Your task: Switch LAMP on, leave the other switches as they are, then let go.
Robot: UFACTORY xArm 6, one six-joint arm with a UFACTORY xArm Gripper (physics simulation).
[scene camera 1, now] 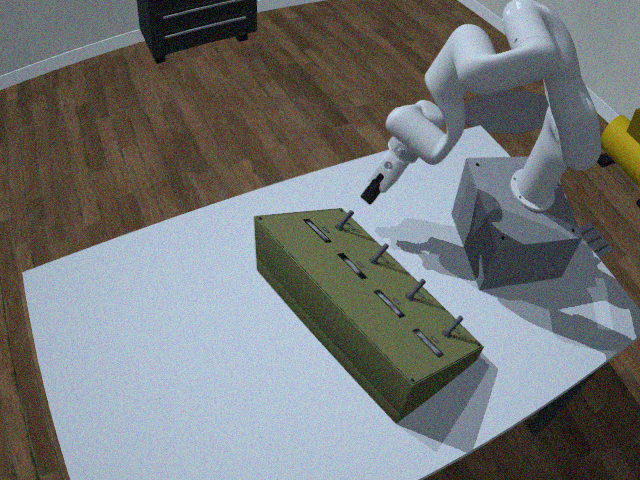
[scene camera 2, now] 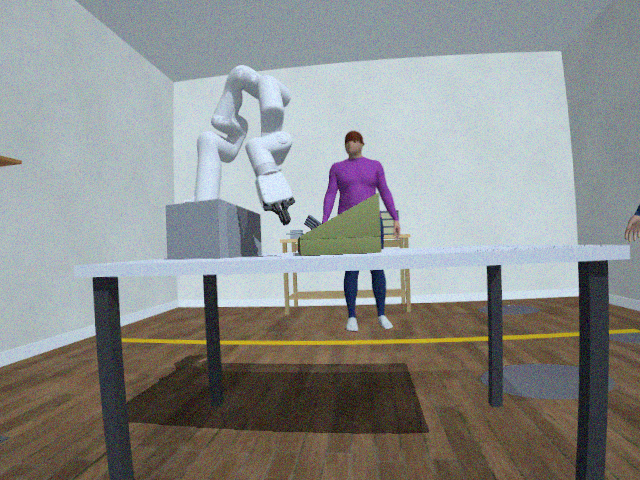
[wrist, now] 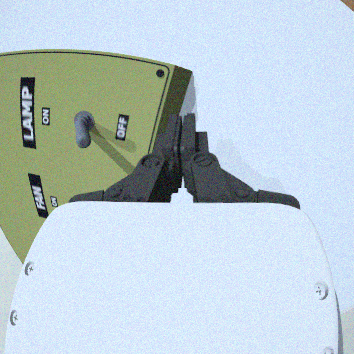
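Where they show: gripper, fingertip midpoint: (scene camera 1: 366, 199) (scene camera 2: 287, 223) (wrist: 184, 132); arm's base, link origin: (scene camera 1: 532, 190) (scene camera 2: 205, 209).
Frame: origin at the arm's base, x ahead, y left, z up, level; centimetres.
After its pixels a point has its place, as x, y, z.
The olive switch box (scene camera 1: 330, 289) {58.6, -3.4, -0.8} (scene camera 2: 343, 232) {50.5, -27.9, -12.0} (wrist: 60, 75) {46.4, -25.4, -7.9} has a sloping top with a row of grey levers. The LAMP lever (scene camera 1: 344, 220) {42.2, -21.1, -7.2} (wrist: 83, 130) {40.5, -22.1, -6.5} is at the far end in scene camera 1. It stands between its ON mark (wrist: 46, 116) {47.3, -21.0, -7.2} and OFF mark (wrist: 122, 127) {39.7, -21.5, -11.1} and appears to lean to the OFF side. The FAN label (wrist: 37, 195) {49.0, -9.3, -5.9} is beside the LAMP label (wrist: 28, 112) {49.5, -21.1, -6.1}; the FAN lever is hidden in the wrist view. My gripper (scene camera 1: 368, 200) {33.2, -24.6, -8.3} (scene camera 2: 285, 222) {33.2, -24.6, -8.3} (wrist: 184, 132) {33.2, -24.6, -8.3} is shut and empty, above and beyond the box's low OFF edge, apart from the LAMP lever.
The other levers, including the second (scene camera 1: 379, 253) {41.3, -9.2, -7.1}, third (scene camera 1: 415, 289) {40.6, 2.7, -7.1} and nearest (scene camera 1: 452, 326) {39.9, 14.6, -7.2}, lean much like the LAMP lever. The box stands on the white table (scene camera 1: 155, 335) {91.6, -23.0, -18.7} (scene camera 2: 465, 256) {77.7, -54.0, -19.6}, near the grey arm base block (scene camera 1: 522, 258) {12.1, 10.4, -7.7} (scene camera 2: 193, 232) {-1.3, -11.4, -9.3}. A person (scene camera 2: 356, 180) stands behind the table.
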